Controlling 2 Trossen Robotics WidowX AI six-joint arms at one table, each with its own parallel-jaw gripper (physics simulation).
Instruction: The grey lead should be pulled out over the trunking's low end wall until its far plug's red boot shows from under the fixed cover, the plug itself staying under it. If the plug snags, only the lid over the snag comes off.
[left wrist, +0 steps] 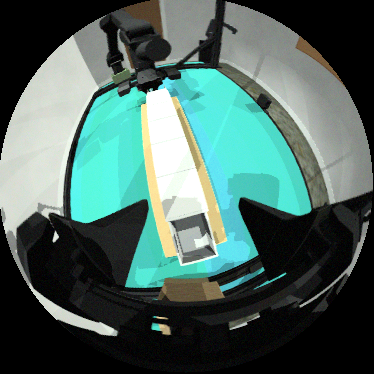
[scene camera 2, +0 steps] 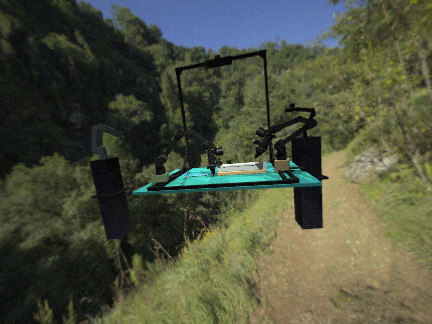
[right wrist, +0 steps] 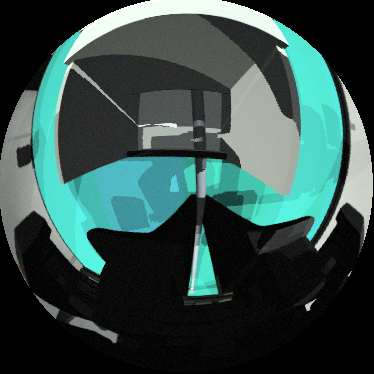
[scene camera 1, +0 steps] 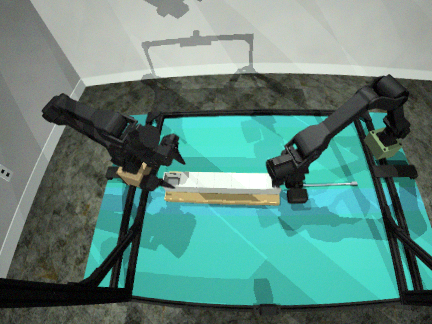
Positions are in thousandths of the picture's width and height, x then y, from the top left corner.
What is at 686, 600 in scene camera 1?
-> My right gripper.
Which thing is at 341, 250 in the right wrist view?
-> A trunking.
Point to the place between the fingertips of my left gripper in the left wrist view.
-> At 520, 544
